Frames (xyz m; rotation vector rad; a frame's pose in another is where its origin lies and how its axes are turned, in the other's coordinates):
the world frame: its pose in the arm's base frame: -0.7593 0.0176 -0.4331 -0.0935 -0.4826 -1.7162
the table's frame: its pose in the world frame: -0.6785 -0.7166 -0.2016 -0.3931 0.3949 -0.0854
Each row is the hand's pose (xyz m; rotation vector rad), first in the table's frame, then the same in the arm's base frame.
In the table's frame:
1: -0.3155 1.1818 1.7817 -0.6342 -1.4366 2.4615
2: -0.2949 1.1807 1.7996 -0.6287 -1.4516 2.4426
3: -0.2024 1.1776 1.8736 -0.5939 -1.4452 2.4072
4: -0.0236 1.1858 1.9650 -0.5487 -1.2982 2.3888
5: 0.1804 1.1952 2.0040 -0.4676 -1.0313 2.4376
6: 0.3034 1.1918 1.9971 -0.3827 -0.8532 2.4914
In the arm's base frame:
1: 0.1109 0.4854 0.6343 -1.0144 -0.2433 0.9464
2: 0.1059 0.4643 0.6508 -1.0245 -0.2534 0.9325
3: 0.0843 0.3693 0.7184 -1.0147 -0.2707 0.8898
4: 0.0518 0.1868 0.7961 -0.9193 -0.2280 0.8148
5: 0.0092 -0.0152 0.8201 -0.7232 -0.1501 0.7728
6: -0.0279 -0.1318 0.8054 -0.5730 -0.1176 0.7723

